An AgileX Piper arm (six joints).
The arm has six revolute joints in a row. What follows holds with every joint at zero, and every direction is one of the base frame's. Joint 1 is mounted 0.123 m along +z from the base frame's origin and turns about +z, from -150 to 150 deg. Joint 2 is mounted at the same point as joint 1 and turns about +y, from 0 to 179.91 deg. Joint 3 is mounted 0.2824 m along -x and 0.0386 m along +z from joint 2 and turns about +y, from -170 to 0 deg. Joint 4 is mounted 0.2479 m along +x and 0.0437 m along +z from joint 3 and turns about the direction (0.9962, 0, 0.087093), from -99.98 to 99.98 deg. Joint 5 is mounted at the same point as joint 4 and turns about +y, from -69.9 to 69.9 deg. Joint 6 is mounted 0.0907 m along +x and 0.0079 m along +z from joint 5 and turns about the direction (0.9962, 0, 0.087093), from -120 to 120 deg. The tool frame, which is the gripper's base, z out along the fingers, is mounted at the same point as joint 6; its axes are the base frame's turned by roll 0, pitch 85.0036 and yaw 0 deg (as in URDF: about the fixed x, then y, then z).
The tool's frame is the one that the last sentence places.
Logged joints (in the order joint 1, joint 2, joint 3, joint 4, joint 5, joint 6), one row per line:
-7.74 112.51 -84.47 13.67 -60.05 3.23
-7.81 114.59 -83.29 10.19 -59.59 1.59
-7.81 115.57 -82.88 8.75 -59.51 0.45
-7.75 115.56 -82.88 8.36 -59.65 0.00
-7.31 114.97 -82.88 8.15 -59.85 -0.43
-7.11 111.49 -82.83 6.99 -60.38 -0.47
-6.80 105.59 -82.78 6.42 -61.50 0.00
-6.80 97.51 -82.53 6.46 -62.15 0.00
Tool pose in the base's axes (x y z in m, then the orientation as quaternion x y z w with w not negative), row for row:
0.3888 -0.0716 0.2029 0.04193 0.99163 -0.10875 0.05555
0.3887 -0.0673 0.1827 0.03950 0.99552 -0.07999 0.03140
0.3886 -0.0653 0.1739 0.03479 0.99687 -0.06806 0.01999
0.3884 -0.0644 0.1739 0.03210 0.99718 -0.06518 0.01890
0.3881 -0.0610 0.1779 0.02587 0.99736 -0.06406 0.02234
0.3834 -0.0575 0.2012 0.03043 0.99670 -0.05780 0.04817
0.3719 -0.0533 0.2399 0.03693 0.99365 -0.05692 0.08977
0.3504 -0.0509 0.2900 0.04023 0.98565 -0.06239 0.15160
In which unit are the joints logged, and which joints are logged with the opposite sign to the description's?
The joints are logged in degrees. Opposite sign: joint 4, joint 5.
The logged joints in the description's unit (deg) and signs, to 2 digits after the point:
-7.74 112.51 -84.47 -13.67 60.05 3.23
-7.81 114.59 -83.29 -10.19 59.59 1.59
-7.81 115.57 -82.88 -8.75 59.51 0.45
-7.75 115.56 -82.88 -8.36 59.65 0.00
-7.31 114.97 -82.88 -8.15 59.85 -0.43
-7.11 111.49 -82.83 -6.99 60.38 -0.47
-6.80 105.59 -82.78 -6.42 61.50 0.00
-6.80 97.51 -82.53 -6.46 62.15 0.00

